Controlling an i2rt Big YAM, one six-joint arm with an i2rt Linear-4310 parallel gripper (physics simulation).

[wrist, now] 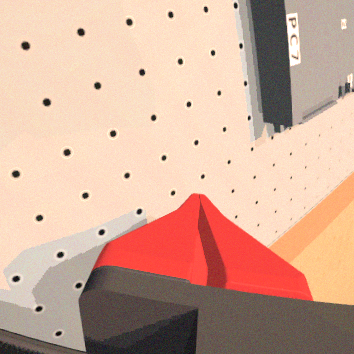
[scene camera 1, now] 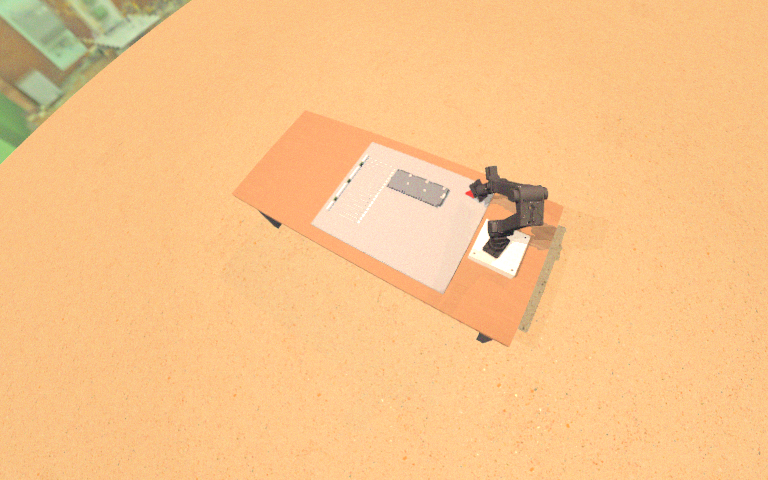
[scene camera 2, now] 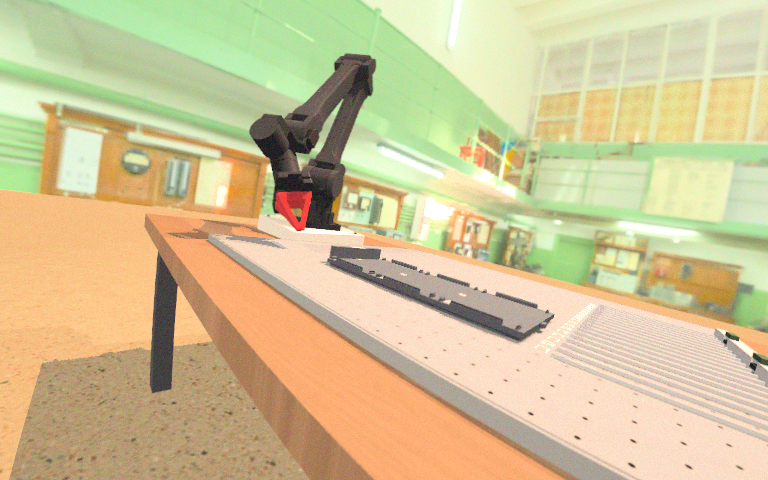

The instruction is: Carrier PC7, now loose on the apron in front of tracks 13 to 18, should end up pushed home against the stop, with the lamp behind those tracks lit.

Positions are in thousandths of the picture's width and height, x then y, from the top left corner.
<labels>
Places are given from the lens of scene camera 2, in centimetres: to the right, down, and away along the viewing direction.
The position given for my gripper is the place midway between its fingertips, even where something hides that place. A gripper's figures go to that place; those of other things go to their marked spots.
my gripper (scene camera 2: 391, 480): -16, -2, 55
carrier PC7 (scene camera 2: 660, 657): 14, 8, 32
</labels>
